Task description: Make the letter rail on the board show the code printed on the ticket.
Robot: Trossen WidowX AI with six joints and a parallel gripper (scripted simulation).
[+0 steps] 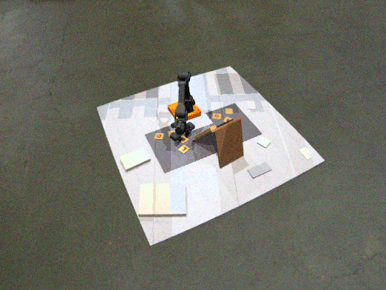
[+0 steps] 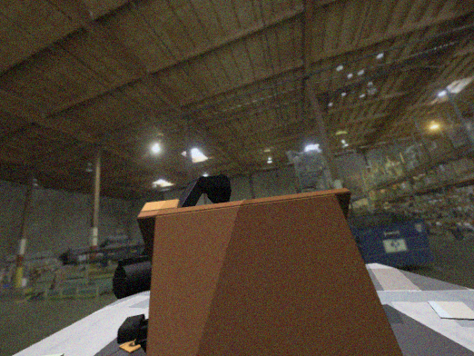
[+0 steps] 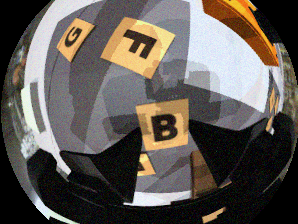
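The dark mat is 150 mm to the left of my gripper tip and 10 mm behind it. Also, from my gripper tip: grey plate 480 mm ahead, 320 mm to the left; white ticket 210 mm to the left, 80 mm ahead, 70 mm above.
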